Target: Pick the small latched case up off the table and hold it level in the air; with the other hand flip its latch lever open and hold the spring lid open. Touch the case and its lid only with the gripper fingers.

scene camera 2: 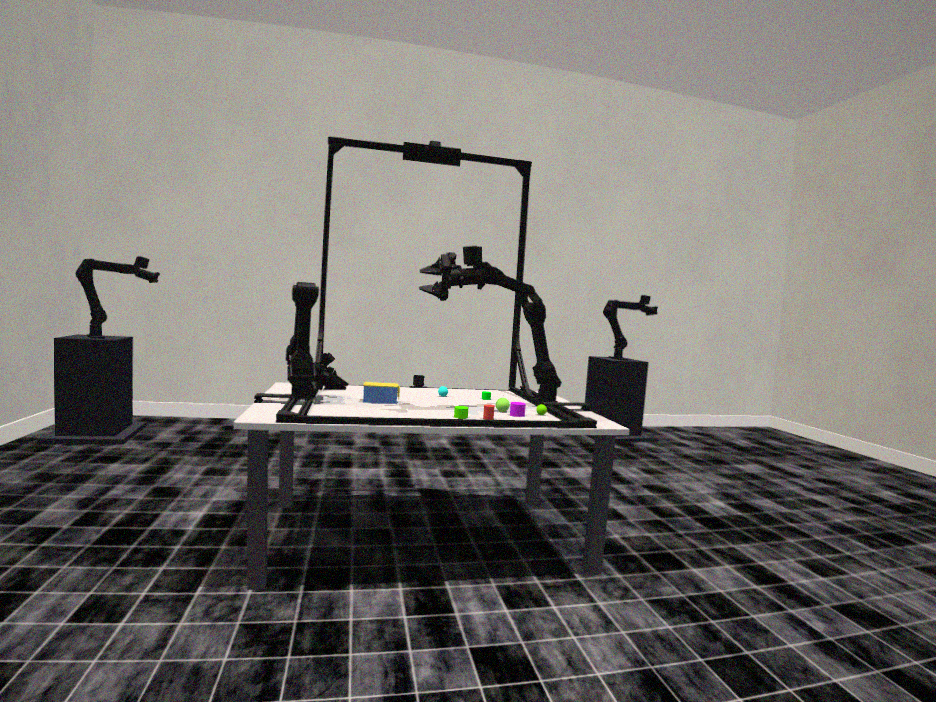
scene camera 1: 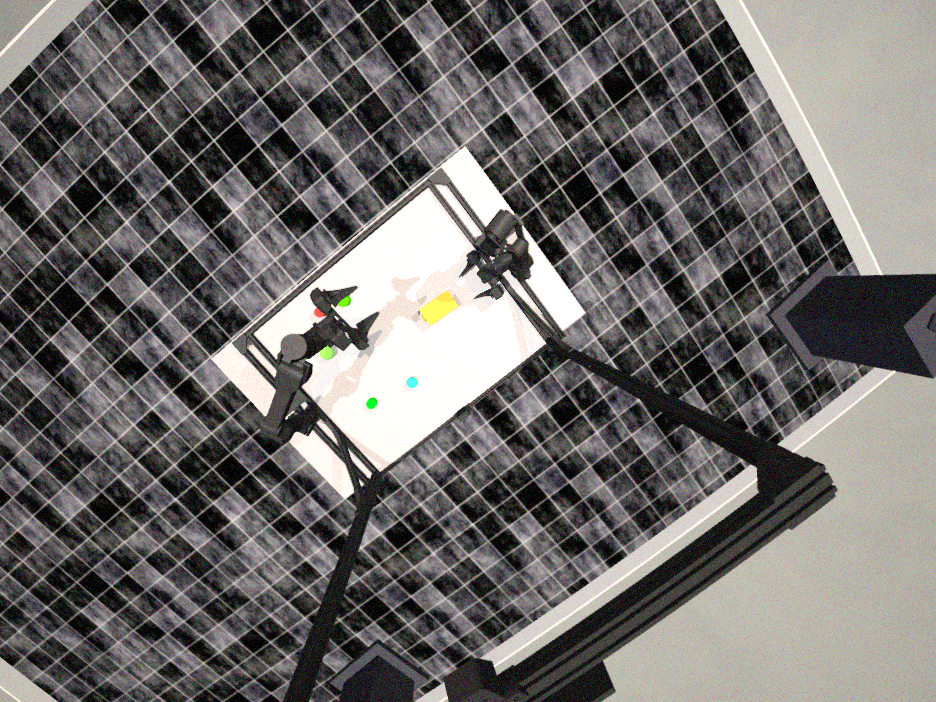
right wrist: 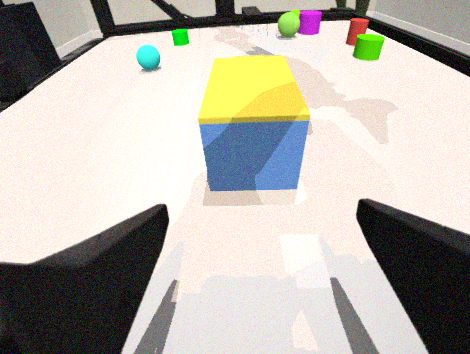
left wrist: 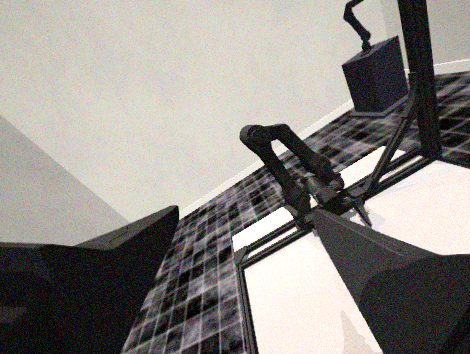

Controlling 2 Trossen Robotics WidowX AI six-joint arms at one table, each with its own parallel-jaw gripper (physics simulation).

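Pixels of known places: left gripper, fingertip midpoint: (scene camera 2: 419, 279) (scene camera 1: 368, 299) (left wrist: 246, 213); right gripper, fingertip midpoint: (scene camera 2: 347, 386) (scene camera 1: 466, 287) (right wrist: 261, 210); left arm's base at its link origin: (scene camera 2: 547, 400) (scene camera 1: 308, 417) (right wrist: 225, 16); right arm's base at its link origin: (scene camera 2: 301, 397) (scene camera 1: 484, 243).
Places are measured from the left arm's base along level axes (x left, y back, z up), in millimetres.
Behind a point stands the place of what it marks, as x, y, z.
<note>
The small case, a blue box (scene camera 2: 381, 394) {7, -654, 14} (right wrist: 255, 155) {-34, -714, 16} with a yellow lid (scene camera 1: 438, 307) {-25, -654, 46} (right wrist: 252, 92) {-30, -680, 46}, stands level on the table. Its lid looks shut, and its latch lever cannot be made out. My left gripper (scene camera 1: 367, 301) {113, -559, 427} (scene camera 2: 421, 278) {113, -559, 427} (left wrist: 246, 213) {113, -559, 427} is open and empty, high above the table; it is to the left of the case in scene camera 1 and to the right of it in scene camera 2. The case does not show in the left wrist view. My right gripper (scene camera 1: 468, 285) {-42, -774, 31} (right wrist: 261, 210) {-42, -774, 31} is open and empty, low over the table, facing the case's near end without touching it.
A cyan ball (scene camera 1: 412, 382) {-166, -391, 21} (scene camera 2: 443, 391) {-149, -388, 4} (right wrist: 148, 57) {-163, -405, 7} and a green cylinder (scene camera 1: 371, 403) {-122, -218, 9} (right wrist: 180, 37) {-122, -233, -2} lie beyond the case from my right gripper. A red cylinder (scene camera 2: 488, 411) {264, -332, 9} (right wrist: 357, 31) {240, -341, 8}, a purple cylinder (scene camera 2: 517, 408) {214, -211, 10} (right wrist: 310, 22) {183, -226, 7} and several green things stand near the left arm. Dark rails border the table.
</note>
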